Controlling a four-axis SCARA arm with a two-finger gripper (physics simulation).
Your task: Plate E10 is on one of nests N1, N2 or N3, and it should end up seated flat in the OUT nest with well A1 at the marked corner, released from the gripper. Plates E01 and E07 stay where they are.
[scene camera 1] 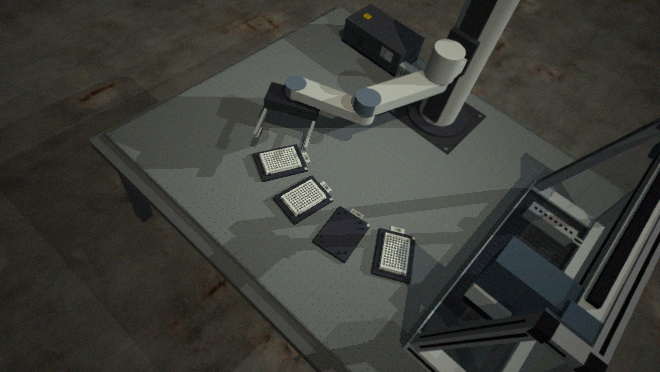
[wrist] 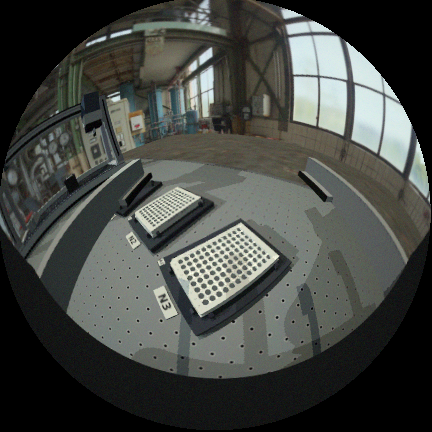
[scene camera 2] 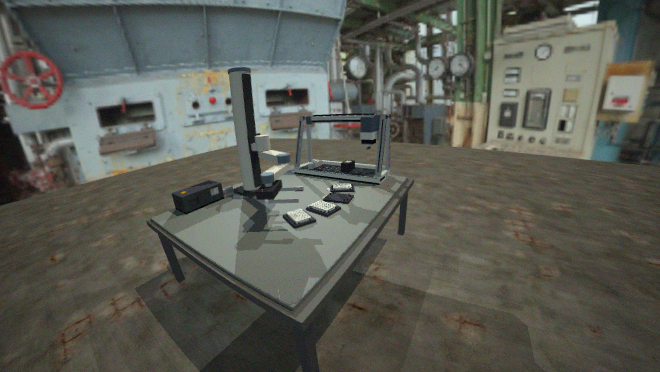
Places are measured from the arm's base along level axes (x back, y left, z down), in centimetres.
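Where they show: gripper, fingertip midpoint: (scene camera 1: 279, 142) (wrist: 226, 159) (scene camera 2: 301, 194); arm's base, origin of the base link: (scene camera 1: 435, 115) (scene camera 2: 253, 189).
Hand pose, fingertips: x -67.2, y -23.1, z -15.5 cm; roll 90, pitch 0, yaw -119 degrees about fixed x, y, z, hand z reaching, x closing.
Observation:
Things, the pixels of their centre, and the offset from my fingertips. "*": a spot on its surface instead. Level surfaces: height alone.
- white 96-well plate, body centre: (wrist: 224, 262) (scene camera 1: 280, 160) (scene camera 2: 298, 215) dy -1.2, dx +2.3, dz +12.3 cm
- second plate, body centre: (wrist: 166, 207) (scene camera 1: 303, 197) (scene camera 2: 323, 206) dy +15.0, dx -2.8, dz +12.3 cm
- bare dark nest, body centre: (scene camera 1: 342, 232) (wrist: 131, 192) (scene camera 2: 338, 197) dy +32.6, dx -3.1, dz +13.1 cm
- third plate, body centre: (scene camera 1: 395, 253) (scene camera 2: 342, 186) dy +49.2, dx +3.2, dz +12.3 cm
- table, its level: dz +14.2 cm
- black box, surface spot: (scene camera 1: 382, 37) * dy -13.8, dx +73.2, dz +2.7 cm
My gripper (scene camera 1: 281, 142) (scene camera 2: 300, 195) (wrist: 226, 159) is open with nothing between its fingers, raised above the table near nest N3. A white 96-well plate (scene camera 1: 280, 159) (scene camera 2: 300, 216) (wrist: 225, 270) lies on nest N3, below the gripper in the wrist view. A second plate (scene camera 1: 304, 197) (scene camera 2: 323, 206) (wrist: 168, 207) lies on nest N2 beside it. A bare dark nest (scene camera 1: 341, 234) (scene camera 2: 338, 198) (wrist: 150, 190) follows, partly hidden by a finger in the wrist view; its label is unreadable. A third plate (scene camera 1: 396, 253) (scene camera 2: 342, 187) lies on the nest beyond. No plate's E-number is readable.
The arm's column (scene camera 2: 246, 130) stands at the back of the table (scene camera 1: 170, 165) (scene camera 2: 280, 280). A black box (scene camera 1: 382, 37) (scene camera 2: 197, 196) stands beside it. A framed gantry machine (scene camera 2: 335, 118) with glass-like panels stands past the plate farthest from N3.

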